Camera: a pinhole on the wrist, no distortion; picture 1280 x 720 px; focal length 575.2 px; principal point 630.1 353.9 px. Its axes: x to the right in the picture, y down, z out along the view. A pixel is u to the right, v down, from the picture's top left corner.
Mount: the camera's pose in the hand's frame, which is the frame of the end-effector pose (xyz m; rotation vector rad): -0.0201 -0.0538 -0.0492 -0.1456 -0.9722 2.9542
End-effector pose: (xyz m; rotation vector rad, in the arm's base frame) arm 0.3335 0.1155 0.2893 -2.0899 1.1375 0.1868
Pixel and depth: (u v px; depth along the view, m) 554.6 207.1 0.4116
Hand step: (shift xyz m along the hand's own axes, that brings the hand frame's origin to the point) -0.0067 -0.2156 0.3470
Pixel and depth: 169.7 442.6 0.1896
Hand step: 0.1125 -0.1979 0.0974
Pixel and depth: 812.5 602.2 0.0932
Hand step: -0.0585 -0.1396 -0.0008
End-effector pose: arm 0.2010 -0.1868 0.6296 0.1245 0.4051 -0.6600
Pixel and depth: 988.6 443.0 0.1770
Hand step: -0.1471 -0.1743 0.0674
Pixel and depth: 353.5 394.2 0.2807
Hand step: 0.0869 -0.2431 0.1747
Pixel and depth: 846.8 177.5 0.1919
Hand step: -0.1109 -0.1158 0.1336
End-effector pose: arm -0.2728 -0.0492 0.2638 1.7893 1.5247 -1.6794
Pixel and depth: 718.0 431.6 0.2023
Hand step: -0.0705 -0.1936 0.0941
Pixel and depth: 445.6 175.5 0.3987
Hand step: 0.0680 -0.1971 0.3537
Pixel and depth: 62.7 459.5 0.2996
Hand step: 0.2450 -0.2917 0.1816
